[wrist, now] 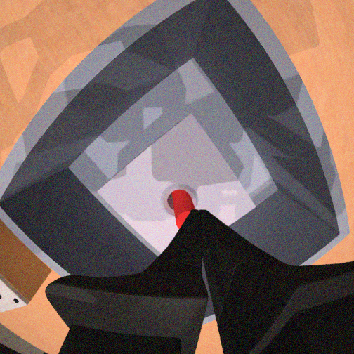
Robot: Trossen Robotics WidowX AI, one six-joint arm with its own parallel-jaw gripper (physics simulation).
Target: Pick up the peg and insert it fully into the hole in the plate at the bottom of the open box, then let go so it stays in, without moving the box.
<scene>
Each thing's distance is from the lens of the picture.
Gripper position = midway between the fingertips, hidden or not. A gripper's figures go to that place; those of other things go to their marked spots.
my gripper (197, 215): 10 cm
grey box (231, 72): 13 cm
</scene>
